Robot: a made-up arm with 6 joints.
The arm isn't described. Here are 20 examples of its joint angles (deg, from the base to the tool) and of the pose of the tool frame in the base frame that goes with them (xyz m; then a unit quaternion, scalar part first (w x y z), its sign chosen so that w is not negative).
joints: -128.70 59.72 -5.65 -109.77 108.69 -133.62
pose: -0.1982 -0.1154 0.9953 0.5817 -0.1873 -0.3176 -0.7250
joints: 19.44 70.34 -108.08 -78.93 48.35 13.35
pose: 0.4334 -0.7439 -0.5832 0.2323 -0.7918 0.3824 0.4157
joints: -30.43 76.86 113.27 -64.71 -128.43 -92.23
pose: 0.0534 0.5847 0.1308 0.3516 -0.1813 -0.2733 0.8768
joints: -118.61 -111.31 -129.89 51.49 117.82 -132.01
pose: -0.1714 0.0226 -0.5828 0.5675 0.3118 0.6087 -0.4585
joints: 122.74 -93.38 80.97 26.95 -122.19 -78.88
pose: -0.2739 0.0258 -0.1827 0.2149 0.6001 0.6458 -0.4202
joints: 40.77 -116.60 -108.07 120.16 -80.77 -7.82
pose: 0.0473 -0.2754 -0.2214 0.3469 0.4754 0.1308 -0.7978
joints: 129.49 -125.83 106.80 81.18 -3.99 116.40
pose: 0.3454 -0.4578 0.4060 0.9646 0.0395 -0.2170 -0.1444
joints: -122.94 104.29 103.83 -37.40 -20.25 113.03
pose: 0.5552 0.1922 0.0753 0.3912 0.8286 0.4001 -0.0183
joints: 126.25 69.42 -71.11 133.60 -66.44 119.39
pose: -0.0397 0.1534 0.4621 0.5115 -0.4895 -0.4668 0.5299
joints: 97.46 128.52 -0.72 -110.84 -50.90 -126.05
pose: 0.8085 -0.2174 0.1914 0.8482 0.2792 -0.3447 0.2895
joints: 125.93 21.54 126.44 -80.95 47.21 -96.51
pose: 0.8576 -0.2382 0.4769 0.7480 0.5556 -0.3044 0.1978
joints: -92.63 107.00 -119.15 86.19 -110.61 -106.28
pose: 0.0662 -0.0918 0.2058 0.4297 -0.6018 0.3484 -0.5761
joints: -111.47 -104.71 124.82 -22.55 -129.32 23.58
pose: -0.2260 0.0398 0.7482 0.0619 -0.8074 0.3027 -0.5026
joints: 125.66 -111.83 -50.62 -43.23 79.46 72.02
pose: -0.1062 0.2627 -0.6304 0.7522 -0.0405 0.6472 0.1169
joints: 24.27 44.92 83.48 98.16 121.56 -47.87
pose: 0.6909 0.1128 0.0951 0.7775 -0.6174 -0.1185 -0.0180
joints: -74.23 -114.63 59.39 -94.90 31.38 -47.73
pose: -0.6397 0.3063 0.8171 0.1666 0.0004 -0.9309 0.3250
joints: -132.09 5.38 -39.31 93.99 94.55 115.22
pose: -0.6717 -0.2013 0.6884 0.2880 -0.3294 -0.1429 -0.8878
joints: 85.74 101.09 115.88 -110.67 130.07 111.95
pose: -0.1733 0.4749 0.2237 0.3777 -0.0720 -0.8324 0.3991
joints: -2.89 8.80 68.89 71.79 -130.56 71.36
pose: -0.1126 0.2322 -0.5350 0.0583 0.3968 0.0747 -0.9130
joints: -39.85 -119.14 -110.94 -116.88 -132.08 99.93
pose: 0.1556 0.1567 -0.1660 0.3324 -0.7129 -0.4676 0.4034
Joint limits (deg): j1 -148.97..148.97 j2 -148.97..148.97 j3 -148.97..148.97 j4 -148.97..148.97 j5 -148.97..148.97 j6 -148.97..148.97
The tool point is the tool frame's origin. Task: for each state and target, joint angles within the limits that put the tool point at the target. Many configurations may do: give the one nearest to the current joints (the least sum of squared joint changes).
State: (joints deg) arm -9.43 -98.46 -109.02 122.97 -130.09 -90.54
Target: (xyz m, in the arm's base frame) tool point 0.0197 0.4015 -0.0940
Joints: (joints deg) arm -44.31 -96.33 -137.77 130.71 -102.47 -93.24
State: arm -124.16 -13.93 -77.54 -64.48 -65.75 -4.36
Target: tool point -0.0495 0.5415 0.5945
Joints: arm -143.75 -20.86 -79.82 -48.80 -64.16 -3.96
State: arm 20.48 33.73 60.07 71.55 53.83 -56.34
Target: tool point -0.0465 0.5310 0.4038
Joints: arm 10.59 58.27 51.89 90.10 37.10 -55.70
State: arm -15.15 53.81 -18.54 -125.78 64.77 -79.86
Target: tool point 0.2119 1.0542 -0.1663
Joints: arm -21.74 76.22 5.95 -112.22 62.76 -85.48
